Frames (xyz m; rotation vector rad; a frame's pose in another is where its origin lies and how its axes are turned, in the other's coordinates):
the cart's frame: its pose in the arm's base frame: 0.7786 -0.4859 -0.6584 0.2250 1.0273 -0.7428
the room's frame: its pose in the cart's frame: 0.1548 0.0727 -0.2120 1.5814 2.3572 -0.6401
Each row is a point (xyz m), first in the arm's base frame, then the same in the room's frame.
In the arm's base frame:
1: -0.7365 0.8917 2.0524
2: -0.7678 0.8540 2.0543
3: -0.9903 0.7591 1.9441
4: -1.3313 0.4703 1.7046
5: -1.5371 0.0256 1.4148
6: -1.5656 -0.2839 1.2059
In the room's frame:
1: 1.0184 -3.3577 0.5134
2: 0.9771 -3.3674 0.5380
3: 0.8580 -3.3309 0.7728
4: 0.5351 -3.1989 1.1407
5: 0.0757 -2.9647 1.3820
6: -0.2294 -2.7569 1.4450

